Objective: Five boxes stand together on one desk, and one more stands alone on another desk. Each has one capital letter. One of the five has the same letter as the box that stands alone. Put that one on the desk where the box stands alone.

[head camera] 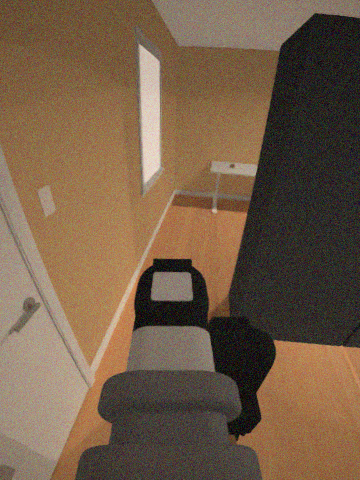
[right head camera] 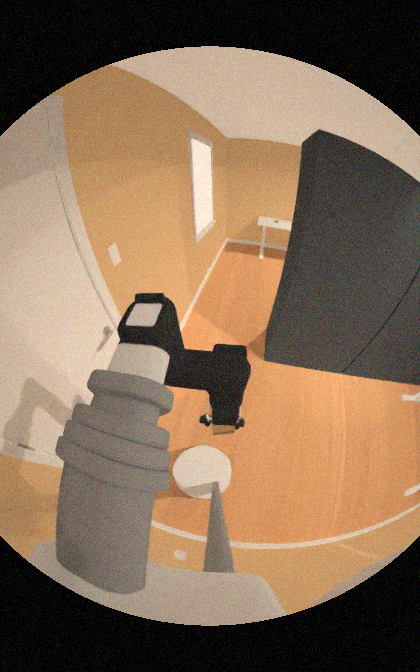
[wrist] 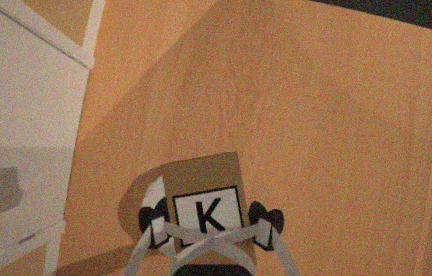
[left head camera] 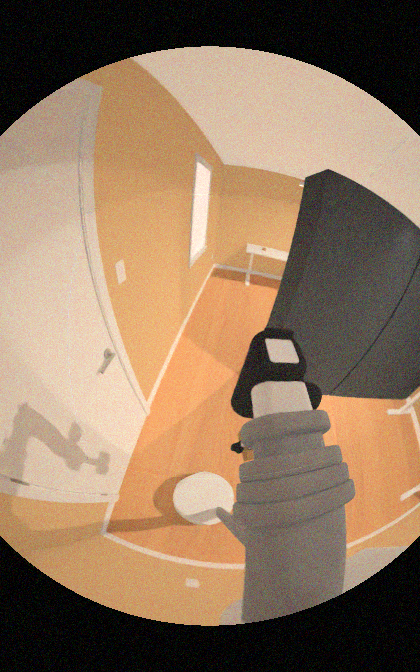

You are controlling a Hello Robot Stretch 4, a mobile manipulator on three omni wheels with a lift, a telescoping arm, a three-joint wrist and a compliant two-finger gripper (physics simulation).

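Places are measured from the robot's base along level axes (x ahead, y left, z up), in metres.
Pixels of known places: gripper, fingertip midpoint: [wrist: 211, 215].
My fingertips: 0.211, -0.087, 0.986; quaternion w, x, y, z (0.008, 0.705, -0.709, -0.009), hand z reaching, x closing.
Note:
Behind a point stands the place of what it marks, as x, y, z.
A brown box [wrist: 202, 172] @(0.256, -0.080, 1.035) [right head camera: 223, 429] [left head camera: 248, 454] with a white label and the black capital K is held between the fingertips of my gripper [wrist: 211, 215] @(0.211, -0.087, 0.986) [right head camera: 222, 422], above the floor. In the wrist view the fingers press on its left and right sides. A white desk [head camera: 220, 166] @(3.666, -0.774, 0.693) [left head camera: 255, 249] [right head camera: 267, 222] stands far off at the back wall, partly hidden by a dark partition. On it is one small brown box [head camera: 232, 166] @(3.602, -0.960, 0.718) [left head camera: 264, 249] [right head camera: 276, 221]; its letter is too small to read. The five-box group does not show.
The tall dark partition [head camera: 300, 190] @(1.056, -0.622, 1.210) [left head camera: 350, 280] [right head camera: 345, 260] stands on the right. A door [head camera: 30, 360] @(0.494, 0.558, 0.682) [left head camera: 45, 300] [right head camera: 35, 280] and a wall with a window [head camera: 150, 117] @(2.504, 0.251, 1.436) are on the left. White legs [left head camera: 400, 411] [right head camera: 411, 398] show at the right edge. A wooden floor strip runs between wall and partition.

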